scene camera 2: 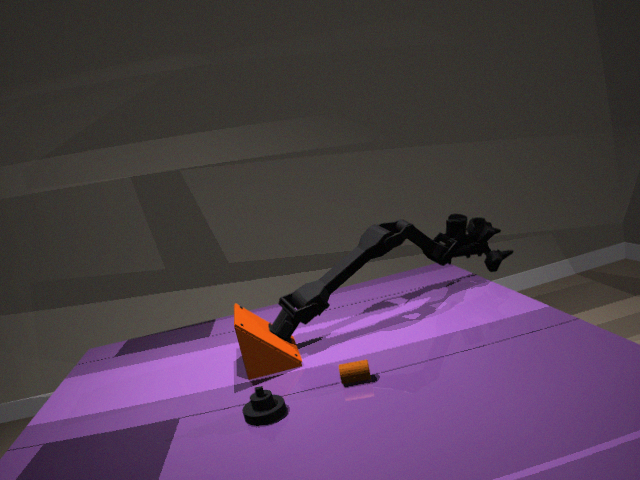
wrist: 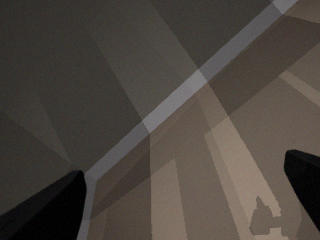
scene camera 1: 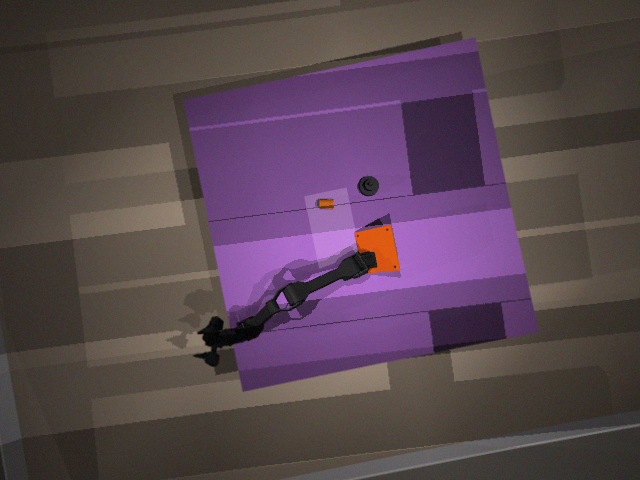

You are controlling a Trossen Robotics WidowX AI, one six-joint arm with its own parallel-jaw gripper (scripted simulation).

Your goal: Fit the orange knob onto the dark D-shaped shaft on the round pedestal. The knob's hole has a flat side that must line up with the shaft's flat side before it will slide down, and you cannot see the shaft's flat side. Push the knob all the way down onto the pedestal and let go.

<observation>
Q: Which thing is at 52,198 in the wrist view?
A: My gripper.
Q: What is my gripper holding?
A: Nothing.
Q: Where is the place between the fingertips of my gripper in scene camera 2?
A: At 506,241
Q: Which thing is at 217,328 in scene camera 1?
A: My gripper.
</observation>
